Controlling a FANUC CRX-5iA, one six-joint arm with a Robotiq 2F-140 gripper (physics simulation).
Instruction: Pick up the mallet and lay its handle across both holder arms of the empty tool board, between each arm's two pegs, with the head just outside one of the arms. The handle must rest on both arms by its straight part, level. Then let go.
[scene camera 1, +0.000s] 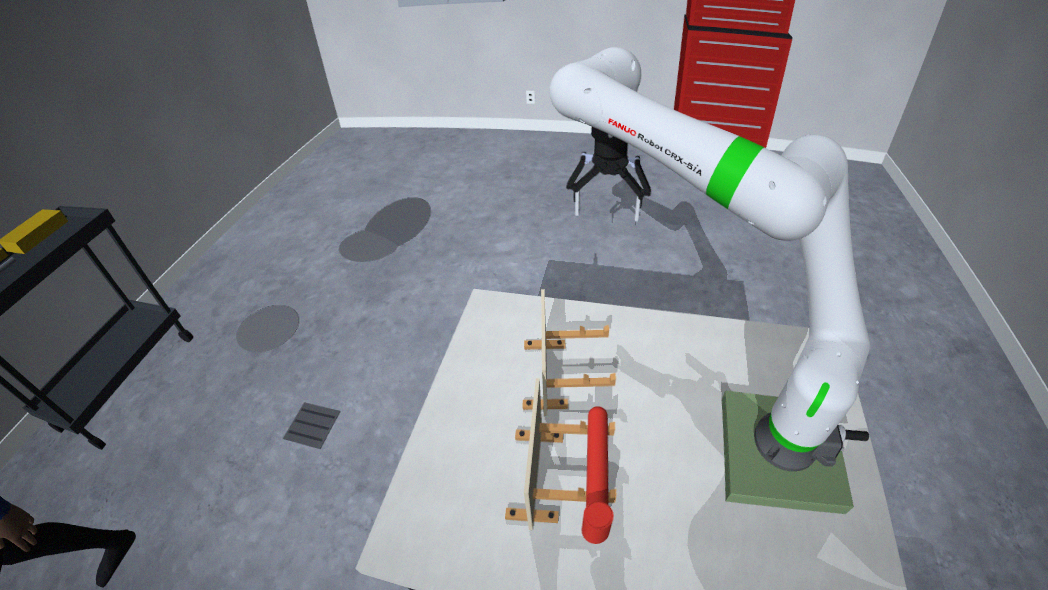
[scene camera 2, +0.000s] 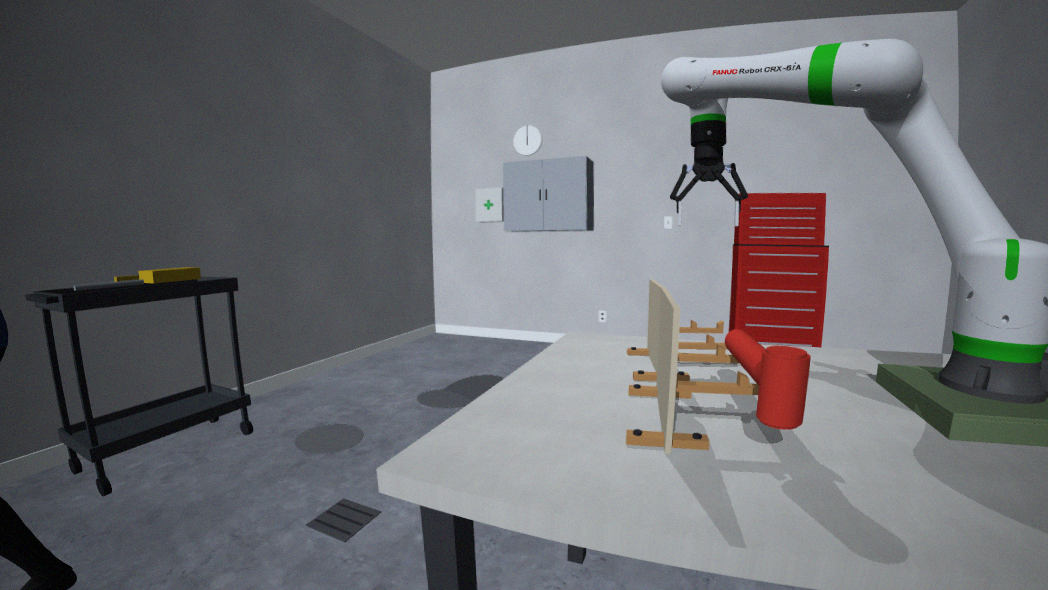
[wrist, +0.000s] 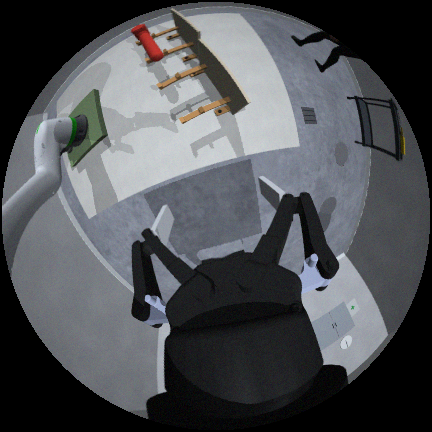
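Seen in the pictures: gripper, fingertip midpoint: (scene camera 1: 606, 215) (scene camera 2: 707, 225) (wrist: 213, 197); arm's base, origin of the base link: (scene camera 1: 785, 441) (scene camera 2: 989, 388) (wrist: 77, 129).
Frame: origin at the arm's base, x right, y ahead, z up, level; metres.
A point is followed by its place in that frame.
The red mallet (scene camera 1: 597, 458) @[x -0.135, y 0.427, z 0.086 m] (scene camera 2: 783, 388) @[x -0.284, y 0.419, z 0.072 m] (wrist: 150, 45) @[x -0.081, y 0.432, z 0.086 m] lies with its handle across both arms of the nearer tool board (scene camera 1: 533, 454) @[x -0.165, y 0.548, z 0.126 m] (scene camera 2: 666, 366) @[x -0.196, y 0.553, z 0.063 m], between their pegs. Its head is outside the arm nearest scene camera 1. The farther tool board (scene camera 1: 543, 322) @[x 0.162, y 0.583, z 0.143 m] (wrist: 223, 75) @[x 0.170, y 0.581, z 0.104 m] is empty; its two wooden holder arms (scene camera 1: 575, 334) @[x 0.234, y 0.515, z 0.033 m] (wrist: 205, 110) @[x 0.248, y 0.510, z 0.032 m] each have two upright pegs and point toward the robot's base. My gripper (scene camera 1: 607, 215) @[x 0.421, y 0.462, z 0.278 m] (scene camera 2: 707, 222) @[x 0.421, y 0.462, z 0.278 m] (wrist: 213, 197) @[x 0.421, y 0.462, z 0.278 m] is open and empty, pointing down, high up and beyond the table's far edge, apart from the mallet and boards.
Both boards stand in a row on the pale table (scene camera 1: 440, 439) @[x -0.081, y 0.793, z -0.038 m] (scene camera 2: 513, 447) @[x -0.297, y 0.742, z -0.038 m] (wrist: 270, 100) @[x 0.237, y 0.766, z -0.038 m]. The robot's base is on a green plate (scene camera 1: 788, 498) @[x -0.139, y 0.014, z 0.001 m] (wrist: 90, 137) @[x 0.095, y 0.067, z 0.000 m]. A dark cart (scene camera 1: 110, 359) (scene camera 2: 154, 417) stands left, and a red tool cabinet (scene camera 1: 733, 80) (scene camera 2: 781, 293) stands at the back wall.
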